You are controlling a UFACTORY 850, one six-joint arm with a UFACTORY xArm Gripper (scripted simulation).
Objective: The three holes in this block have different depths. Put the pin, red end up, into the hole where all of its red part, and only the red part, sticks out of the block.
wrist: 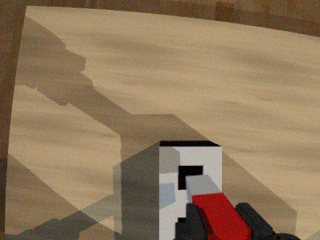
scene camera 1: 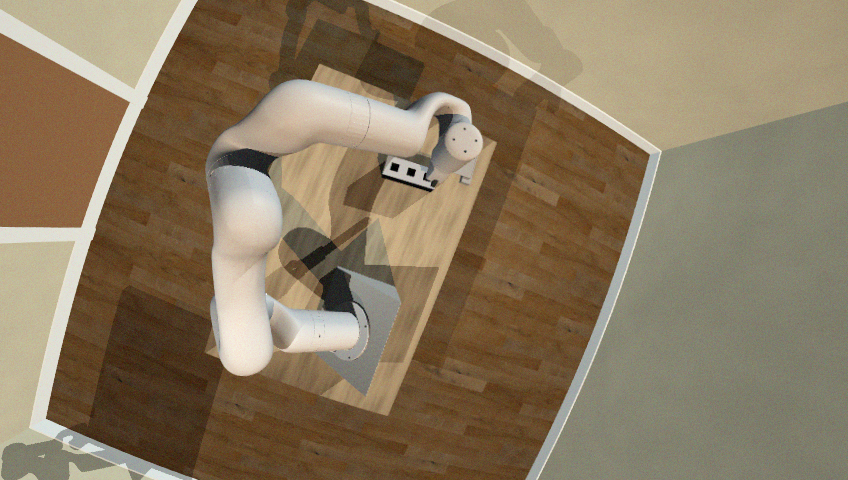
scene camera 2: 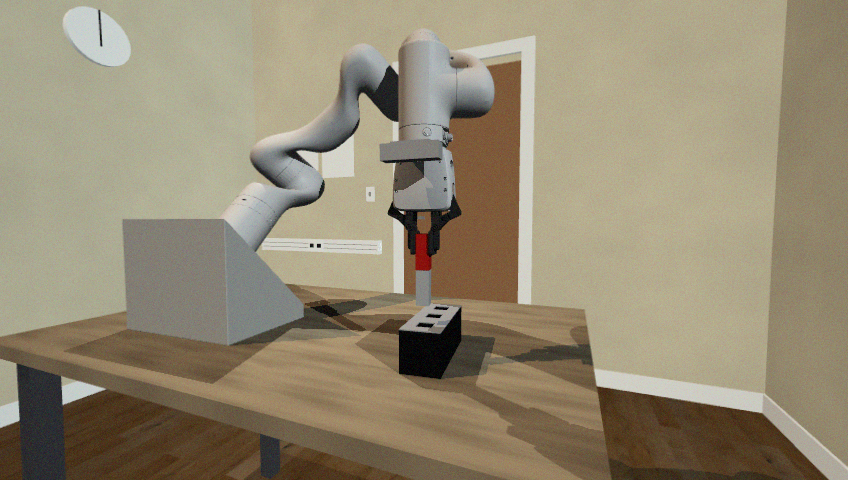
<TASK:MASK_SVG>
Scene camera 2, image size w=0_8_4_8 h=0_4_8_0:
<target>my gripper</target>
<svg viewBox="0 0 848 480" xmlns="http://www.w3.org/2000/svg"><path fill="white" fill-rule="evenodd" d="M445 147L443 147L443 160L395 164L393 201L388 210L388 215L399 220L405 229L408 230L408 249L410 249L411 255L416 254L416 234L420 233L417 230L417 212L431 212L431 227L428 232L429 255L437 254L437 250L440 249L440 230L448 221L462 214L456 201L452 153L446 150Z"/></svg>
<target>block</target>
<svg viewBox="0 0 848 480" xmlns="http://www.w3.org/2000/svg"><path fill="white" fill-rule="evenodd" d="M461 305L431 303L399 328L399 374L441 379L461 342Z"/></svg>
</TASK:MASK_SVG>
